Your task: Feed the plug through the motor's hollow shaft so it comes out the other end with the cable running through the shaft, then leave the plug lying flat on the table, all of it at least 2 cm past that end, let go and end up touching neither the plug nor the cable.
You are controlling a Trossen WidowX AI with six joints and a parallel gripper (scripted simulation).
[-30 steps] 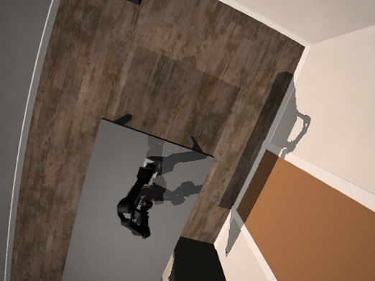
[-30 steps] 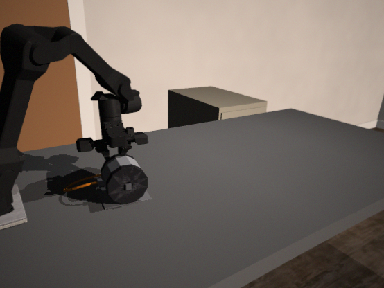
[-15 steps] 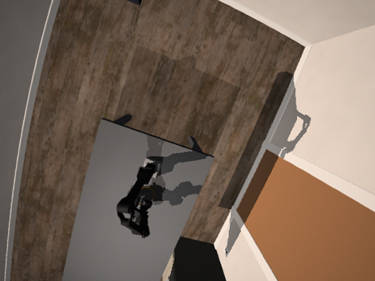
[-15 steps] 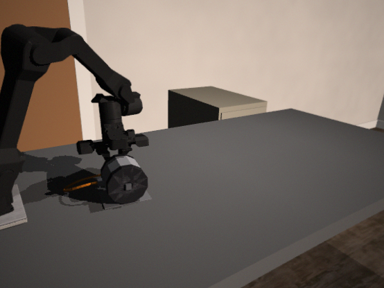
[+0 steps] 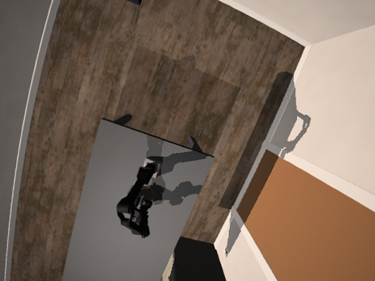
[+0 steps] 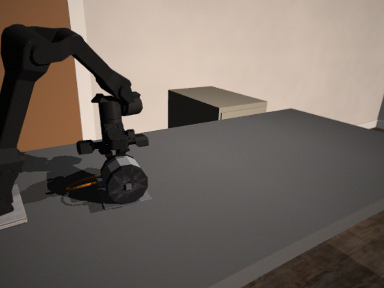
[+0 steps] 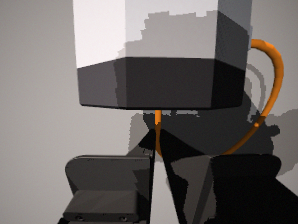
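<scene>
The grey plug lies 110 mm to the right of my hand, 30 mm behind it and 10 mm below it. Round my hand: thin grey plate 80 mm to the right, 60 mm below, 20 mm behind.
</scene>
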